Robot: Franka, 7 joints.
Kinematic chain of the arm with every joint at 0, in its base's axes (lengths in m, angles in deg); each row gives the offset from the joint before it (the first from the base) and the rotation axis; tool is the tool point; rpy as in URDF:
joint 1: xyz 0 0 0.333 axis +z
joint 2: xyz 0 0 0 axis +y
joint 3: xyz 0 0 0.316 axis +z
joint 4: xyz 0.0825 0 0 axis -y
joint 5: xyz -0.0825 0 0.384 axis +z
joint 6: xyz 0 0 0 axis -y
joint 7: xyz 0.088 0 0 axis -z
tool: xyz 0 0 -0.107 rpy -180 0 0
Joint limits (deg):
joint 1: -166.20..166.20
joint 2: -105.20..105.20
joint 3: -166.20..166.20
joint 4: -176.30..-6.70
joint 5: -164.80..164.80
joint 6: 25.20..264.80
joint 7: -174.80..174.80
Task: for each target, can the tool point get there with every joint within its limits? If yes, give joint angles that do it. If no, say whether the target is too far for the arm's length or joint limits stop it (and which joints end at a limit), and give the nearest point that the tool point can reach.
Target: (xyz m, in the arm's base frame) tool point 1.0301 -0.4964 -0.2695
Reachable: no: too far | nearest point 0.6837 -0.3295 -0.0669 | short by 0.435 m
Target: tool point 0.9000 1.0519 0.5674
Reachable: no: too far | nearest point 0.5499 0.6427 0.4762 | short by 0.546 m
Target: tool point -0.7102 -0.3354 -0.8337
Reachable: no: too far | nearest point -0.4710 -0.2224 -0.3047 | short by 0.591 m
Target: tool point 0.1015 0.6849 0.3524
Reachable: yes | joints 132.36 45.07 -63.02 -100.43 136.38 128.56 -68.12
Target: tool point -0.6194 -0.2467 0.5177
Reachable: yes | joints 84.93 -40.20 96.17 -103.04 -40.44 171.11 147.41
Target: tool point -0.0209 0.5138 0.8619
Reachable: yes | joints -8.17 -40.32 66.68 -78.43 -53.66 114.80 31.44
